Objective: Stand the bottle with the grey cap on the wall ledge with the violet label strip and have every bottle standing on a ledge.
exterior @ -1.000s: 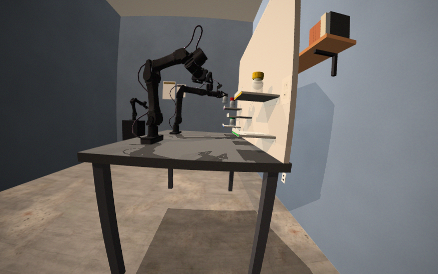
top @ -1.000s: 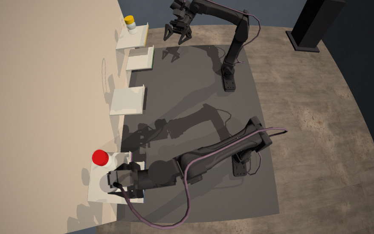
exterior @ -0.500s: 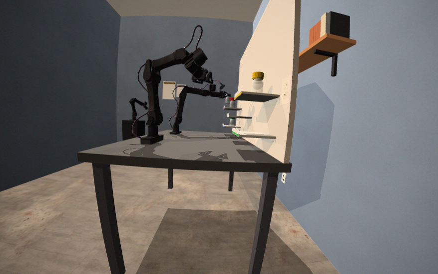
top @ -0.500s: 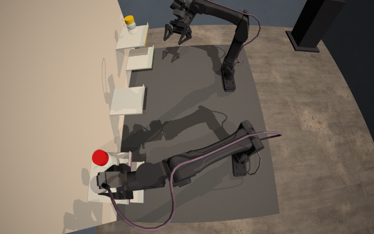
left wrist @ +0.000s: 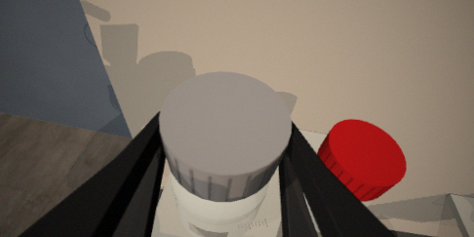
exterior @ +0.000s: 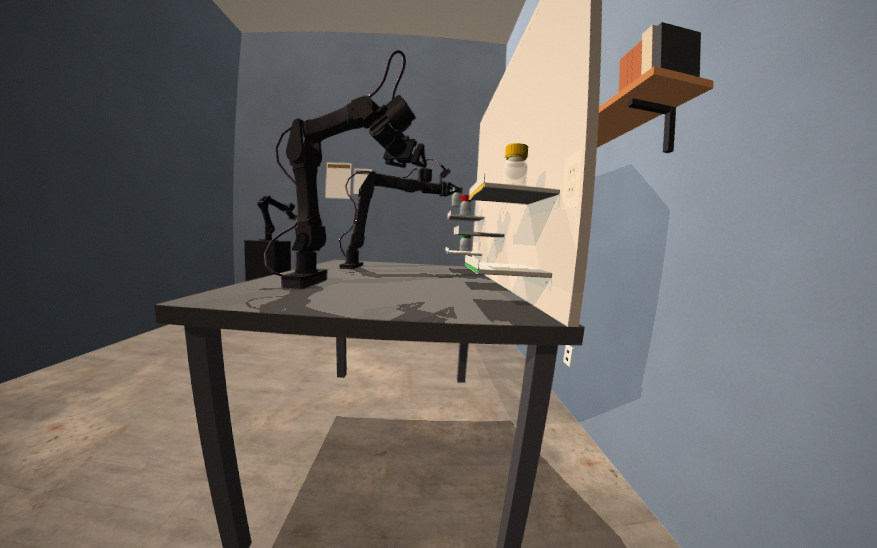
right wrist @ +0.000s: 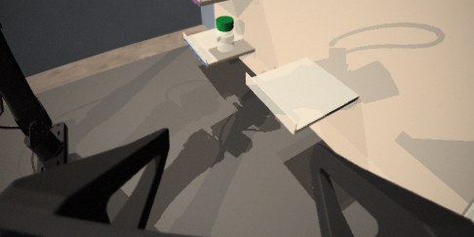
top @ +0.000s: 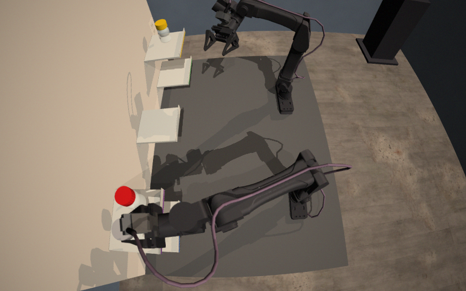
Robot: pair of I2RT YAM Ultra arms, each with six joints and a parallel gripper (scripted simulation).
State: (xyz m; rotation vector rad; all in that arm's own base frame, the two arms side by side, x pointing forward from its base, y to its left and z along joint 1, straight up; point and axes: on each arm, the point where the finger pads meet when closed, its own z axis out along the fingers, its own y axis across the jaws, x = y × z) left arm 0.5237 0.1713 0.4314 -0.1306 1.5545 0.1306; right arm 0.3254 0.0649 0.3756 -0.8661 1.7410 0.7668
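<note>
The violet strip lies 4 cm behind my left hand, 4 cm to the right of it and 15 cm below it. Also, from my left hand: red-cap bottle 4 cm ahead, 10 cm to the right, 10 cm below; grey-cap bottle 4 cm below; green-capped bottle 5 cm ahead, 9 cm to the right, 29 cm below.
</note>
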